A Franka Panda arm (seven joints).
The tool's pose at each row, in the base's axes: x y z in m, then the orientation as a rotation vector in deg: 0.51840 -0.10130 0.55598 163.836 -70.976 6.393; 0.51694 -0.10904 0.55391 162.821 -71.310 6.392; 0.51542 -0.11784 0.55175 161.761 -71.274 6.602; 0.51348 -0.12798 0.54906 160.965 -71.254 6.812; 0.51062 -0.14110 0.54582 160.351 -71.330 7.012; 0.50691 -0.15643 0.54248 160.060 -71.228 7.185
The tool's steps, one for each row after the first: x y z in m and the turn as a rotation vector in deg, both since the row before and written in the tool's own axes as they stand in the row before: 0.00448 0.00637 0.00237 -0.741 0.334 0.429; 0.00524 0.00707 0.00263 -0.841 0.536 0.222; 0.00590 0.00821 0.00340 -0.612 0.433 0.174; 0.00742 0.01082 0.00431 -0.429 0.339 0.192; 0.00848 0.01287 0.00472 -0.226 0.232 0.009
